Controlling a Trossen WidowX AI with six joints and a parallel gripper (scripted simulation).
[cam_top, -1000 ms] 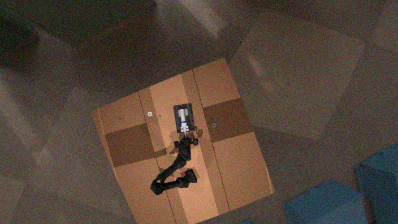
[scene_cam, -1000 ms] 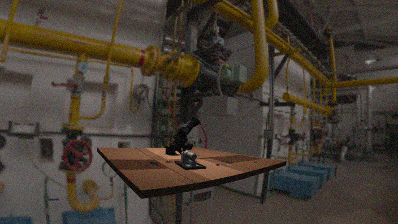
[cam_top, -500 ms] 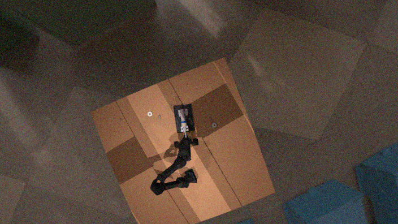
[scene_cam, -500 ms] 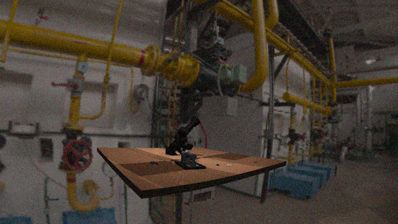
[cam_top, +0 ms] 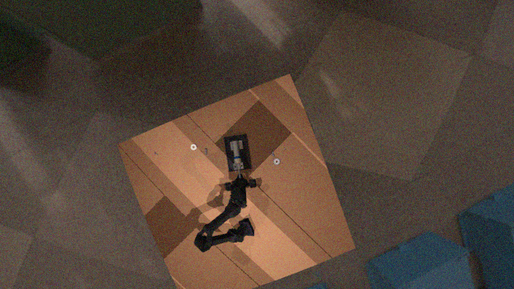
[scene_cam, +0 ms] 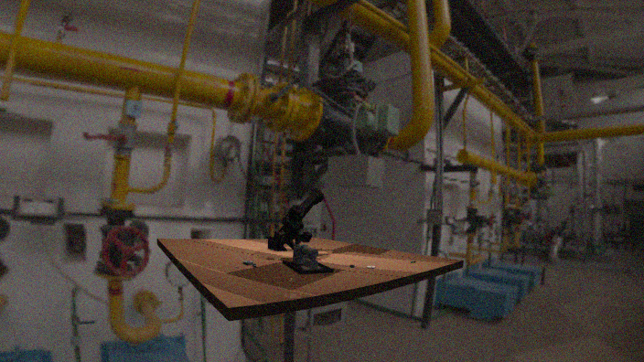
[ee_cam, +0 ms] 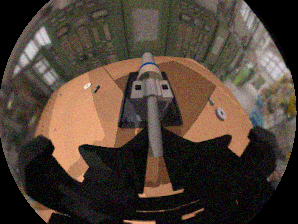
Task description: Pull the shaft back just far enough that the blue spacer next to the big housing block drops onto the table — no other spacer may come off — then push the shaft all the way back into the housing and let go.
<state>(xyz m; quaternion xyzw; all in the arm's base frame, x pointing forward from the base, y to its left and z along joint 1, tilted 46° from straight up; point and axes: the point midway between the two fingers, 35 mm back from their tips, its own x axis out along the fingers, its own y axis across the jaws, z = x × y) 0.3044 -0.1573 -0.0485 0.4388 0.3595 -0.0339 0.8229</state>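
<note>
The grey shaft lies 30 mm ahead of my gripper tip, 20 mm above it and 10 mm to the right of it. Round my gripper tip: blue spacer (100 mm ahead, 40 mm to the right, 20 mm above).
</note>
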